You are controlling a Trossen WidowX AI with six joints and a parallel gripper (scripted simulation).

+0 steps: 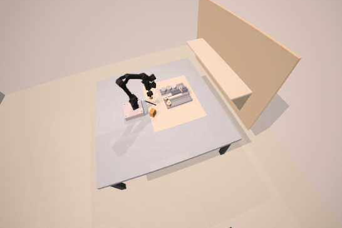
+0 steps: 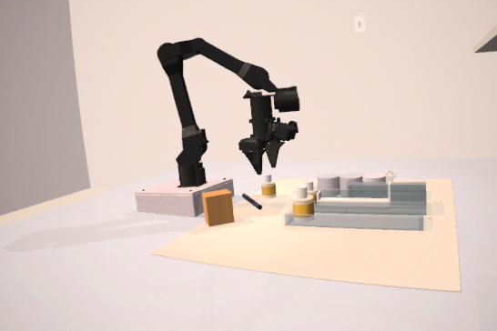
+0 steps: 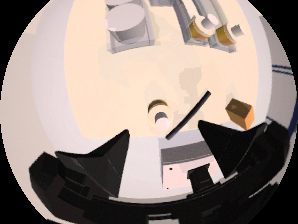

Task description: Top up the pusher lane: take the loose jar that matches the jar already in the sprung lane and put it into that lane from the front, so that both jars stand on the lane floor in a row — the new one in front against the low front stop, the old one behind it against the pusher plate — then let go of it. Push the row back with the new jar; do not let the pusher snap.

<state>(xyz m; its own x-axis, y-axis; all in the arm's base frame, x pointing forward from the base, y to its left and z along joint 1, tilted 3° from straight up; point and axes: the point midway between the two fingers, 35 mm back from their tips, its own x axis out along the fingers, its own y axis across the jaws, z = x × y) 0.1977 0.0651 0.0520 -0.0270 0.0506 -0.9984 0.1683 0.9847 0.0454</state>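
The black pen is 70 mm below my gripper tip, 60 mm to the right of it and 30 mm behind it. From my gripper tip the other things lie so: tan mat: 190 mm ahead, 130 mm to the right, 70 mm below; then orange block: 210 mm to the right, 60 mm behind, 40 mm below; then amber jar: 190 mm to the right, 130 mm ahead, 30 mm below.
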